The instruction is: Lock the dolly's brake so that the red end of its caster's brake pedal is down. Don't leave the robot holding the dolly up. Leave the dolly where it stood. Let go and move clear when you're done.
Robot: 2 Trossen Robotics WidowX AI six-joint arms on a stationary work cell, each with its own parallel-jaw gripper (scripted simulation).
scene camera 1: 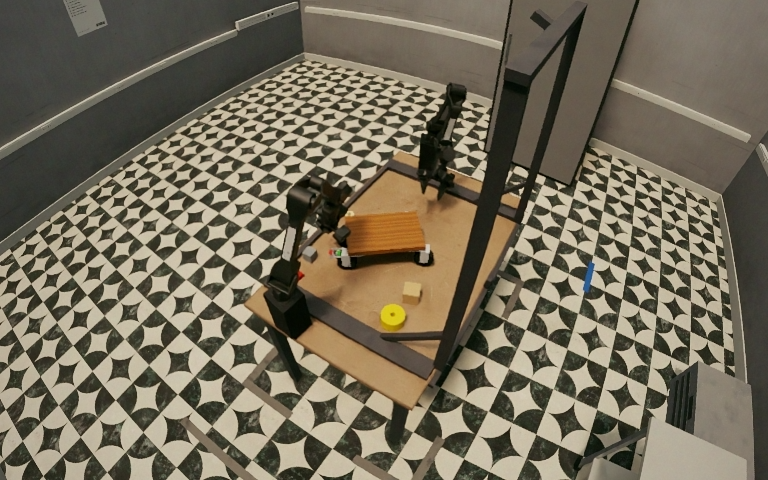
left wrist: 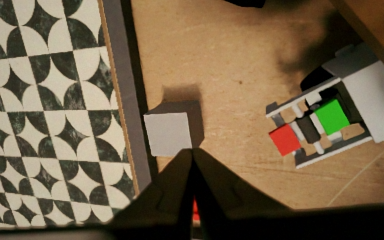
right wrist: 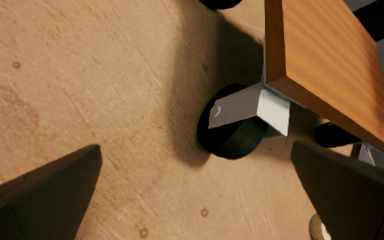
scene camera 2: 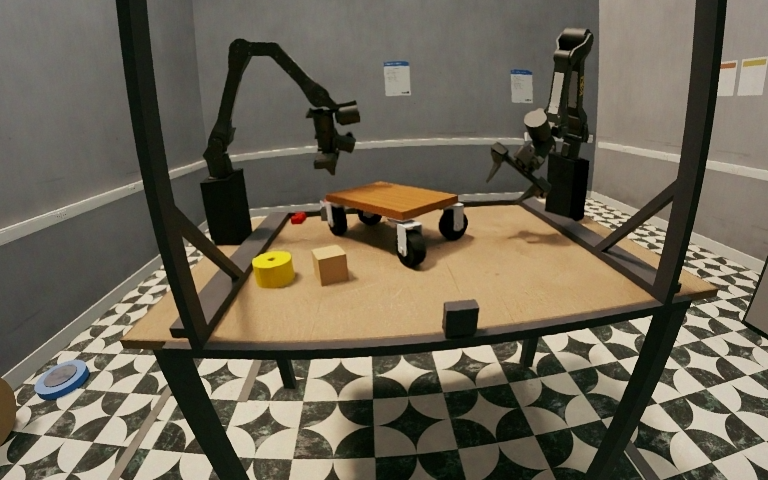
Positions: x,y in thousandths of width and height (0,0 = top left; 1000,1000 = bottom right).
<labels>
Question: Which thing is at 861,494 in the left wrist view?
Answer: A brake pedal.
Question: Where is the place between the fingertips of the right gripper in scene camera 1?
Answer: At 561,411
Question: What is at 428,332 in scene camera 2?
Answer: The left gripper.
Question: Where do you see a grey cube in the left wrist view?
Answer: At 449,527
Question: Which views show the right gripper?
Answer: Scene camera 1, the right wrist view and scene camera 2 only.
</labels>
